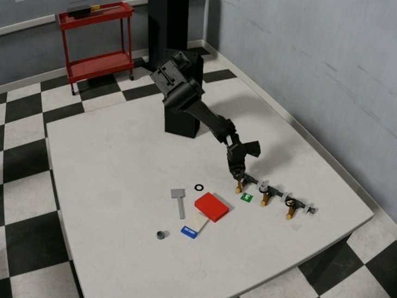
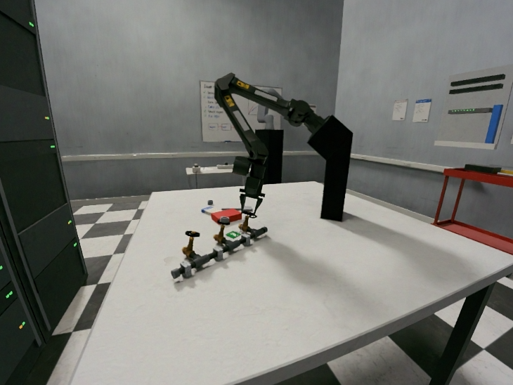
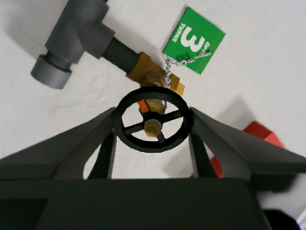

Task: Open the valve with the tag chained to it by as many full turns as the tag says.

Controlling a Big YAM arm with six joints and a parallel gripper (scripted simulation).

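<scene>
Now: the green tag 80 mm below my hand, 70 mm ahead of it and 20 mm to the right of it. Round my hand: grey t-shaped tool (230 mm to the right, 130 mm behind, 70 mm below); card (280 mm to the right, 70 mm below, 10 mm ahead); red box (160 mm to the right, 60 mm below).
</scene>
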